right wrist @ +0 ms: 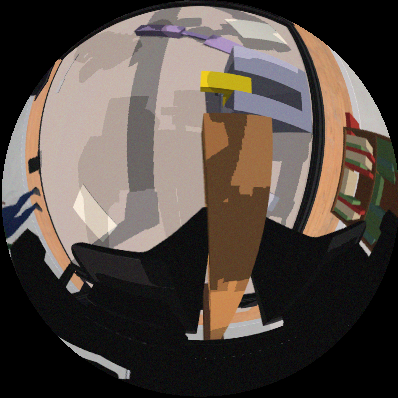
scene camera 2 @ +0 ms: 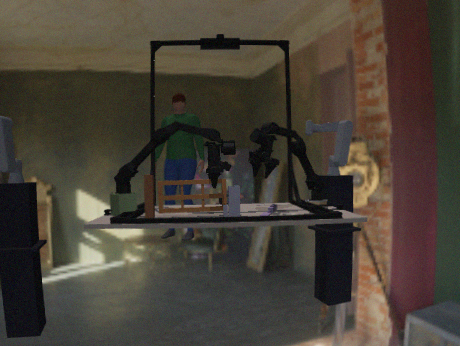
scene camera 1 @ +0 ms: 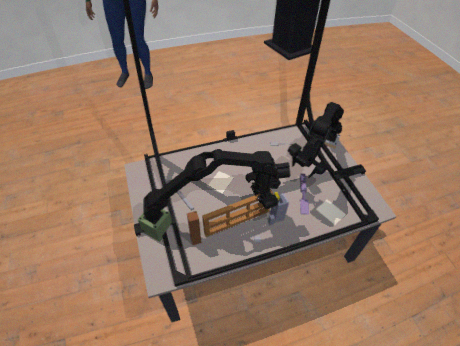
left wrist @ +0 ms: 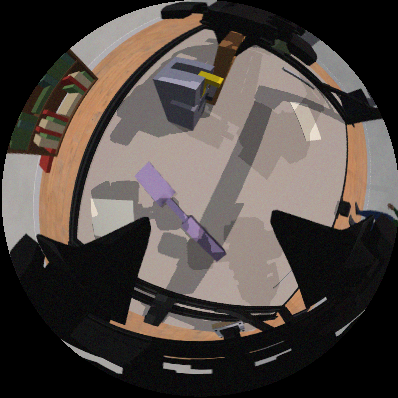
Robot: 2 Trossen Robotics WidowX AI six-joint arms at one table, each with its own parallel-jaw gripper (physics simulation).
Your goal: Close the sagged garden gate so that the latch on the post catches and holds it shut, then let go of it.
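Places are measured from the left arm's base along level axes (x ahead, y left, z up), in metres.
Where they show: left gripper, fingertip midpoint: [scene camera 2: 259, 177] [scene camera 1: 300, 172] [left wrist: 212, 220]; right gripper, fingertip midpoint: [scene camera 2: 214, 188] [scene camera 1: 259, 201]; left arm's base, link origin: [scene camera 2: 316, 199] [scene camera 1: 330, 137] [left wrist: 229, 330]; right arm's base, link origin: [scene camera 2: 123, 193] [scene camera 1: 153, 215].
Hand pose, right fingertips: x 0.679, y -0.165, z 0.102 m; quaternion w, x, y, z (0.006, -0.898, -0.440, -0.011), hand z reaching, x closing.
Things, the pixels of their centre, and the offset from my right fingertips. "spot": a spot on its surface instead.
- orange-brown gate, body centre: [right wrist: 238, 246] [left wrist: 218, 48] [scene camera 1: 247, 217] [scene camera 2: 199, 198] dx +0.076, dy -0.024, dz -0.045 m
- brown hinge post, surface spot: [scene camera 1: 194, 228] spot: dx +0.255, dy -0.180, dz +0.007 m
- grey-blue latch post, surface spot: [left wrist: 180, 95] spot: dx -0.070, dy +0.094, dz -0.015 m
- yellow latch, body centre: [right wrist: 220, 92] [left wrist: 207, 86] [scene camera 1: 276, 197] dx -0.063, dy +0.055, dz -0.018 m
- jointed purple piece, body centre: [left wrist: 180, 213] [right wrist: 189, 33] [scene camera 2: 269, 210] [scene camera 1: 303, 193] dx -0.226, dy +0.153, dz -0.120 m
The orange-brown gate [scene camera 1: 206, 225] [scene camera 2: 224, 196] [left wrist: 228, 55] [right wrist: 237, 200] stands upright between the brown hinge post [scene camera 1: 194, 228] [scene camera 2: 149, 196] and the grey-blue latch post [scene camera 1: 282, 209] [scene camera 2: 234, 200] [left wrist: 180, 95]. The yellow latch [scene camera 1: 276, 195] [left wrist: 211, 78] [right wrist: 226, 81] sticks out of the latch post beside the gate's free end. I cannot tell whether it has caught. My right gripper [scene camera 1: 267, 200] [scene camera 2: 214, 184] [right wrist: 221, 212] is shut on the gate's top near the free end. My left gripper [scene camera 1: 302, 168] [scene camera 2: 262, 172] [left wrist: 212, 220] is open and empty, above the table to the right of the gate.
A jointed purple piece [scene camera 1: 304, 206] [left wrist: 155, 182] [right wrist: 220, 44] lies beyond the latch post, below my left gripper. A green block [scene camera 1: 156, 227] [scene camera 2: 123, 204] sits under the right arm's base. Black rails and uprights frame the table.
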